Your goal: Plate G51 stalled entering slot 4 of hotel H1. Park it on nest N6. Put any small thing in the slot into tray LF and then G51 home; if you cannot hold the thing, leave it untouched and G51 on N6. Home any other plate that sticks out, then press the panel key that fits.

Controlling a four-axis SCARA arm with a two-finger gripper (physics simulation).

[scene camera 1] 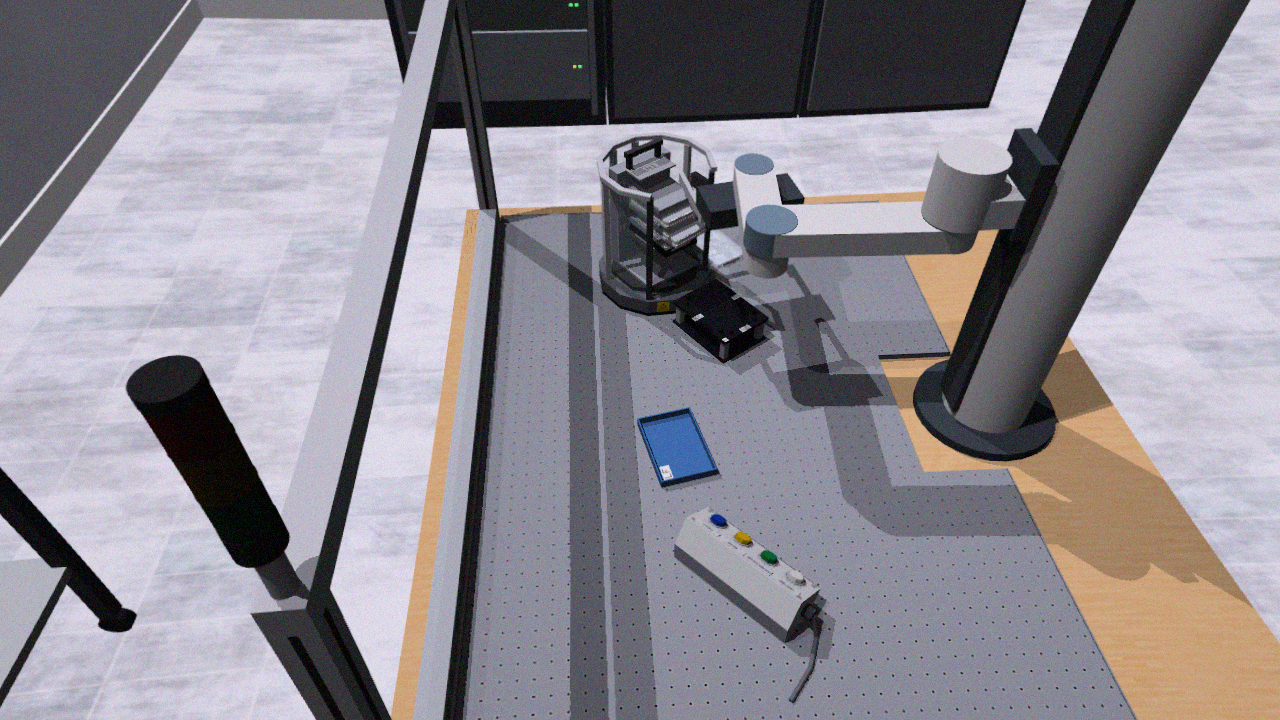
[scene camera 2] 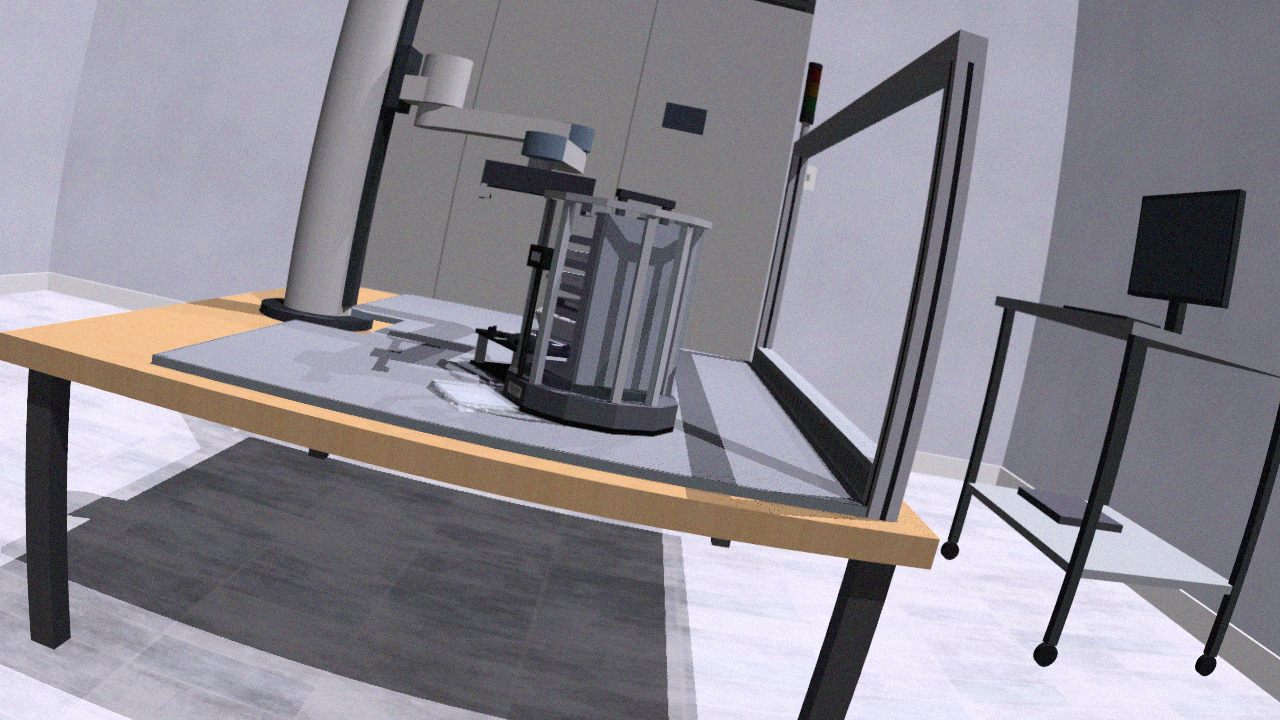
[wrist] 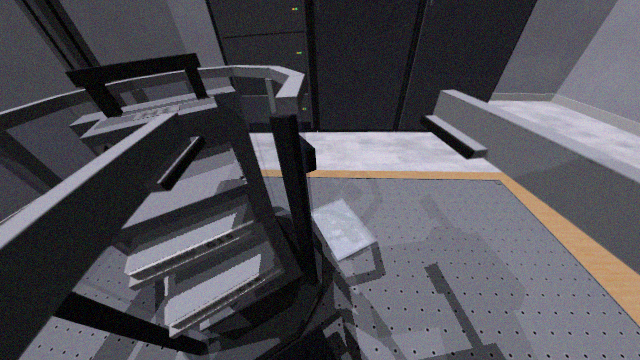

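Where they show: gripper, fingertip midpoint: (scene camera 1: 720, 170) (scene camera 2: 538, 199) (wrist: 315, 115); arm's base, origin of the base link: (scene camera 1: 980, 410) (scene camera 2: 315, 318).
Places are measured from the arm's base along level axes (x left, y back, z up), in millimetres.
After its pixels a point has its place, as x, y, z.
My gripper (scene camera 1: 753, 195) (scene camera 2: 535, 198) {-412, -469, 299} (wrist: 315, 115) {-412, -469, 299} is open and empty, high beside hotel H1 (scene camera 1: 649, 250) {-310, -620, 184} (scene camera 2: 595, 411) {-550, -613, 39} (wrist: 292, 200) {-401, -491, 234}; its left finger overlaps the hotel in the wrist view. Inside, one pale plate (wrist: 190, 250) {-354, -552, 233} shows its front edge with a blurred label, and another plate (wrist: 225, 295) {-339, -533, 199} lies below it. I cannot tell which is G51 or what is in slot 4. A black low stand (scene camera 1: 720, 315) {-227, -478, 73} with white marks stands by the hotel; its label is unreadable. The blue tray (scene camera 1: 680, 440) {53, -588, 15} looks empty. The key panel (scene camera 1: 738, 577) {376, -533, 70} has blue, yellow, green and white keys.
A pale square sheet (scene camera 2: 469, 394) {-545, -444, 26} (wrist: 345, 230) {-516, -436, 26} lies beside the hotel base. A black handle (wrist: 132, 67) {-455, -622, 328} tops the hotel. The arm's column (scene camera 1: 1065, 223) {63, -42, 481} (scene camera 2: 335, 161) {-75, -8, 320} stands at the table edge. A framed guard (scene camera 1: 393, 223) {192, -972, 620} (scene camera 2: 926, 268) {-700, -966, 309} runs along the opposite side.
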